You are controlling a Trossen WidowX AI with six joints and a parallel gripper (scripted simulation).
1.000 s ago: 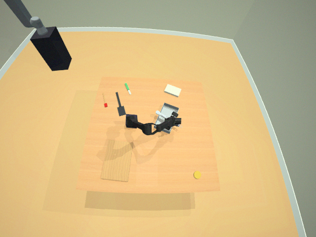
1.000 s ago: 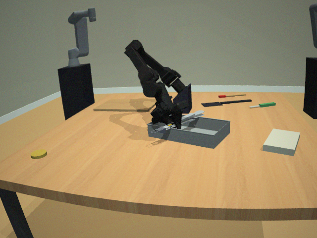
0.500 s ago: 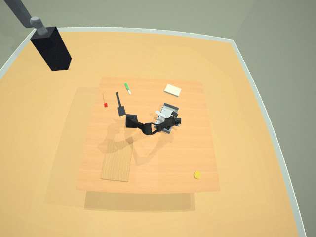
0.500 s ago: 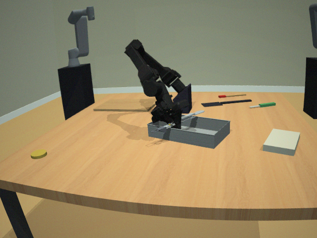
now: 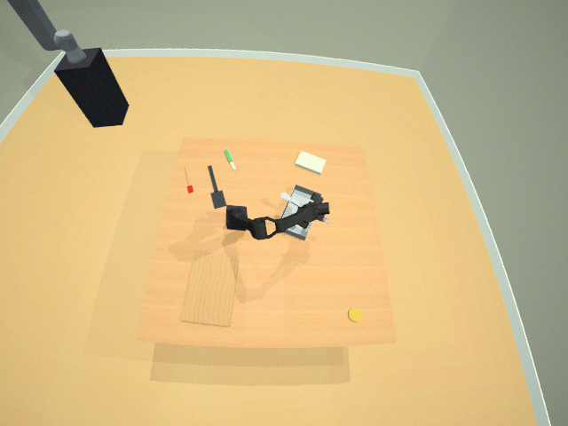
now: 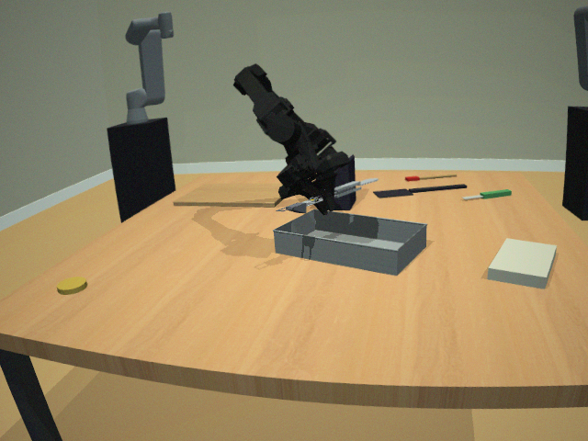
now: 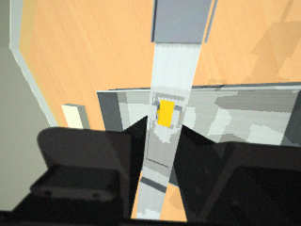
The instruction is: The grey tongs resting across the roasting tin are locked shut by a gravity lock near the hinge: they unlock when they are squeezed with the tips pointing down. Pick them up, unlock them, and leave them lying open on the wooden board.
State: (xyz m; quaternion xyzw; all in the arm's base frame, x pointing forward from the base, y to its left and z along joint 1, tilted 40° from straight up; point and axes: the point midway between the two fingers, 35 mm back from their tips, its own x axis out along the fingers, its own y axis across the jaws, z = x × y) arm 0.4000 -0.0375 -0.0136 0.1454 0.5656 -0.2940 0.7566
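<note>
My gripper tip is now 3 cm to the left of the yellow lock piece, 3 cm below it and 1 cm short of it. The rest, counted from my gripper tip: grey roasting tin (8 cm below, 5 cm behind, 4 cm to the left); dark spatula (54 cm behind, 25 cm to the left, 10 cm below); white block (41 cm to the left, 9 cm below, 8 cm ahead).
</note>
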